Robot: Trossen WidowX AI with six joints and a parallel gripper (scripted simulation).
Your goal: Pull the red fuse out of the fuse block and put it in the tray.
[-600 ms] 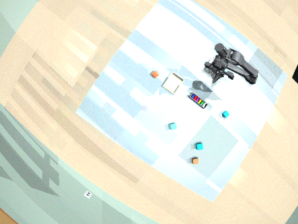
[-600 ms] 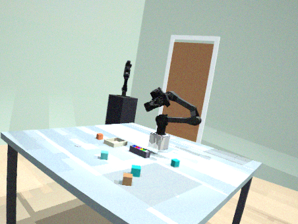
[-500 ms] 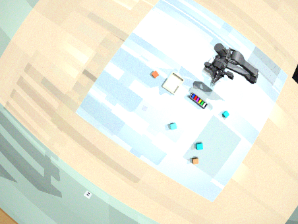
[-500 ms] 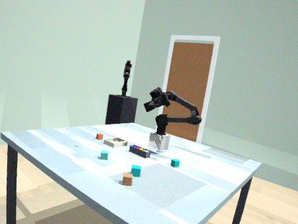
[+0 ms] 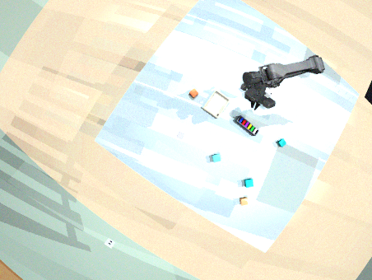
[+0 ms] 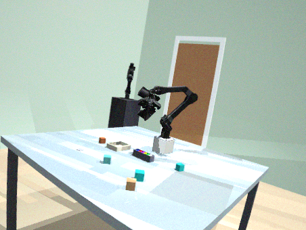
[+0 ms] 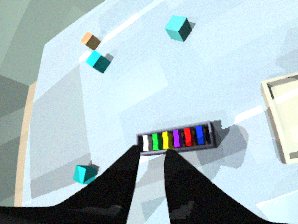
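Right now the red fuse is 4 cm ahead of my gripper tip, 3 cm to the left of it and 20 cm below it. From my gripper tip the other things lie so: tray (5 cm ahead, 16 cm to the right, 22 cm below).
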